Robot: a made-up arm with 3 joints. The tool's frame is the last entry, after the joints. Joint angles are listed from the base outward. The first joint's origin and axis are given. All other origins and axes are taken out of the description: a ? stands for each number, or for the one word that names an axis. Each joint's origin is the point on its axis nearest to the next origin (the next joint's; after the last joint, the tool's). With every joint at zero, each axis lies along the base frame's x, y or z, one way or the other. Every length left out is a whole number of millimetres.
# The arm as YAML. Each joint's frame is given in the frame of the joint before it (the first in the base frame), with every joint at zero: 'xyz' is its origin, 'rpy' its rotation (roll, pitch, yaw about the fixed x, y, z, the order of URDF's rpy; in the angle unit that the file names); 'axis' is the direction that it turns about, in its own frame. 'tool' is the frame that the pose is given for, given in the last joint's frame.
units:
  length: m
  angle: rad
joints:
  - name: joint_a
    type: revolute
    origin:
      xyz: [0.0, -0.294, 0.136]
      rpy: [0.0, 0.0, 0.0]
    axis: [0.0, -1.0, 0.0]
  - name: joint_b
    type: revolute
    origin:
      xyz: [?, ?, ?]
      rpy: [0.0, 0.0, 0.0]
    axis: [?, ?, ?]
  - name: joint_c
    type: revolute
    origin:
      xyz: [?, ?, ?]
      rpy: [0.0, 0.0, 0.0]
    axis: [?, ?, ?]
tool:
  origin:
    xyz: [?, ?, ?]
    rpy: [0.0, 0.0, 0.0]
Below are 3 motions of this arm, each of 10 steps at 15 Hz.
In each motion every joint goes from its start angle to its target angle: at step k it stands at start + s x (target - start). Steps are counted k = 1, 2, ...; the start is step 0. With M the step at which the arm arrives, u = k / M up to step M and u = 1 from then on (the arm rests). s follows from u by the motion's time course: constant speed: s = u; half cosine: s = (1 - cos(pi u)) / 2; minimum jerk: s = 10 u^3 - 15 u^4 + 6 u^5.
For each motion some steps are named. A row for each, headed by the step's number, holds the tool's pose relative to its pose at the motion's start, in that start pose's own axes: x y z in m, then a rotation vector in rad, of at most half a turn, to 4 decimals.
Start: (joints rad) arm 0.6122 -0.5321 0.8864
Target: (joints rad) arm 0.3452 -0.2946 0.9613
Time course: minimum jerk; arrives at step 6
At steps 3, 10:
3: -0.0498 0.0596 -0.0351 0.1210 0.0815 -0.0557
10: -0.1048 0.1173 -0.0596 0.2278 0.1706 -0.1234

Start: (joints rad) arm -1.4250 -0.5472 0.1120
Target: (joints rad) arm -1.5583 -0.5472 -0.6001
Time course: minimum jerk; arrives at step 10
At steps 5, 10:
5: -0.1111 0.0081 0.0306 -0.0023 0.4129 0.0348
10: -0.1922 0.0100 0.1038 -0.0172 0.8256 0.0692

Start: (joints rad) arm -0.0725 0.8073 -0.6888
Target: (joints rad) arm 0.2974 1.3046 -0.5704
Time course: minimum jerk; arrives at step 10
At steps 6, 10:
6: 0.0063 0.0762 0.0115 0.1423 -0.2217 0.3719
10: -0.0033 0.1160 0.0169 0.2063 -0.2990 0.5537

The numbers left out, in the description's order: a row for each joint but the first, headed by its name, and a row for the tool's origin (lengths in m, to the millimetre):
joint_b: xyz 0.377 0.0 0.084, axis 1.0 0.0 0.0
joint_c: xyz 0.0 -0.027 0.069, axis 0.0 -1.0 0.0
tool: xyz -0.068 0.0 -0.309

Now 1 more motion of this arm.
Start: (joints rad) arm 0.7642 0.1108 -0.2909
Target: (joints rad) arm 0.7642 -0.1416 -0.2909
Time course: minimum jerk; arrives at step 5
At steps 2, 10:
2: -0.0008 -0.0165 0.0027 -0.0768 0.0000 -0.0230
10: -0.0038 -0.0510 0.0128 -0.2418 0.0000 -0.0724

